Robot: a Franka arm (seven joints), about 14 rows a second.
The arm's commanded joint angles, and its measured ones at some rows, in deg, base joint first. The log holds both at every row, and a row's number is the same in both.
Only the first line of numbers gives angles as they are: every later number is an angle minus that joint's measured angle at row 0.
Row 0, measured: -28.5, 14.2, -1.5, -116.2, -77.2, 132.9, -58.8
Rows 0 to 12, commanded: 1.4, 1.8, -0.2, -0.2, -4.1, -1.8, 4.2; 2.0, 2.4, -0.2, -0.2, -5.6, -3.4, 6.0; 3.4, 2.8, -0.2, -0.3, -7.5, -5.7, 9.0; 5.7, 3.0, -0.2, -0.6, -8.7, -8.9, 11.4; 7.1, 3.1, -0.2, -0.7, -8.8, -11.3, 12.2; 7.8, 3.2, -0.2, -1.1, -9.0, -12.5, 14.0; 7.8, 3.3, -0.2, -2.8, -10.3, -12.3, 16.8; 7.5, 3.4, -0.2, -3.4, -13.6, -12.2, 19.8; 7.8, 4.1, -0.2, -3.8, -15.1, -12.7, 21.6; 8.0, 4.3, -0.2, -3.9, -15.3, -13.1, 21.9; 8.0, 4.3, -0.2, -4.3, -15.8, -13.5, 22.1; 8.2, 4.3, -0.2, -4.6, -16.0, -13.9, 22.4; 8.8, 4.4, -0.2, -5.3, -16.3, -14.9, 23.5
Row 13, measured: 7.8, 4.8, -0.2, -3.7, -14.5, -12.6, 21.1
